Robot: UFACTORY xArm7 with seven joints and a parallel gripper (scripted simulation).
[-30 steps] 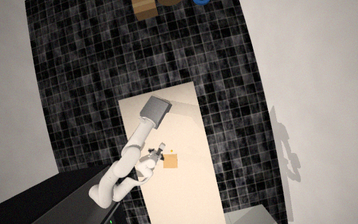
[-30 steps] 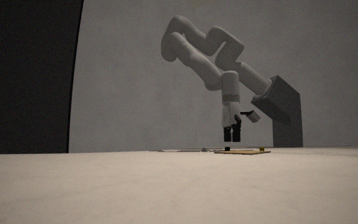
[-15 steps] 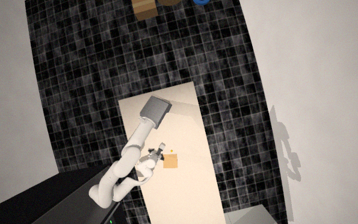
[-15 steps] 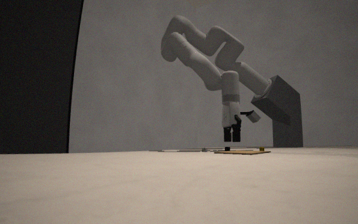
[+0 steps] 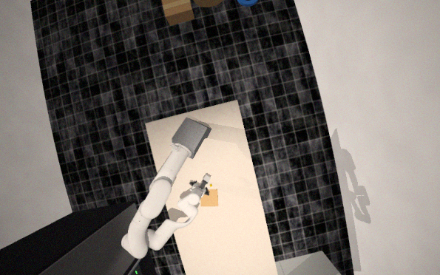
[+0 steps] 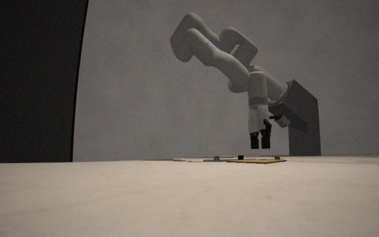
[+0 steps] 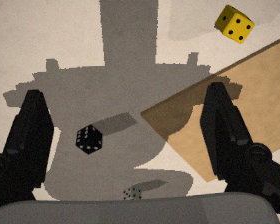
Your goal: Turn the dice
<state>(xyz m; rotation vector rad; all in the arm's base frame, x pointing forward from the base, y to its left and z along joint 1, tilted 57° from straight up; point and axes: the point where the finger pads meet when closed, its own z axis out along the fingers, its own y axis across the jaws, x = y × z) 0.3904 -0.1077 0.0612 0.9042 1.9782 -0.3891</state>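
The yellow die lies 50 mm ahead of my hand, 60 mm to the left of it and 40 mm below it. The rest, counted from my hand: pale die 70 mm ahead, 160 mm to the right, 40 mm below; then tan mat 120 mm ahead, 20 mm to the right, 50 mm below; then black die 70 mm to the right, 40 mm below.
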